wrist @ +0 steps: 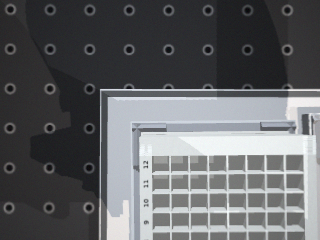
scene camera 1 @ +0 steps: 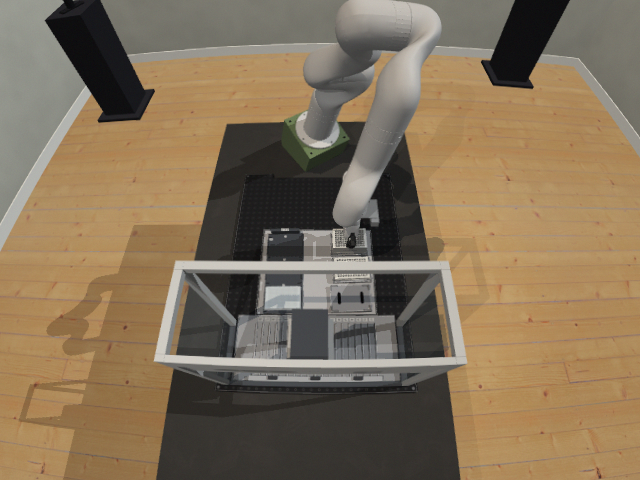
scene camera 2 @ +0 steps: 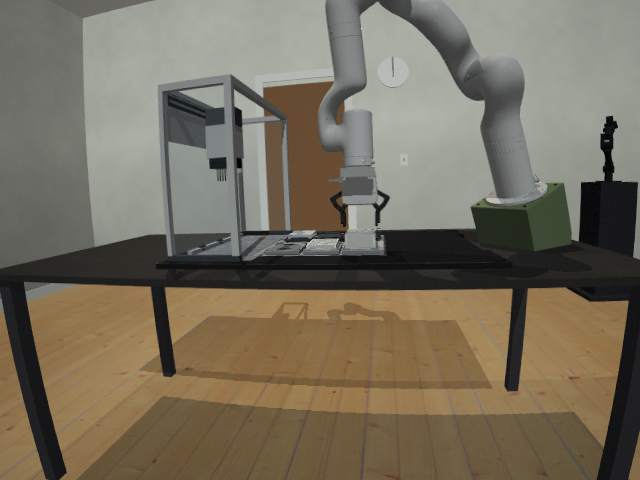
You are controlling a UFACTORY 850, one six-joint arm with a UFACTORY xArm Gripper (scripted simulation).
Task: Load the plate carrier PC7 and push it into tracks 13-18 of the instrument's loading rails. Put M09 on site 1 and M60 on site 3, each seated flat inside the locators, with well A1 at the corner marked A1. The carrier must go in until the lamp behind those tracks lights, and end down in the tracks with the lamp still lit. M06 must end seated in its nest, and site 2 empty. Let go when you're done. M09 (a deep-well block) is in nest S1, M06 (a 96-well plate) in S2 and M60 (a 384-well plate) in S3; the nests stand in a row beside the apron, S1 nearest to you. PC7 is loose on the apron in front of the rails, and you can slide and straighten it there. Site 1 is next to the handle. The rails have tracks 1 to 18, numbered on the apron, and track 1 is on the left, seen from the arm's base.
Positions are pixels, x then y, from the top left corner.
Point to a plate carrier PC7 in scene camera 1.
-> At 286, 244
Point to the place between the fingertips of my gripper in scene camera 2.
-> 360, 226
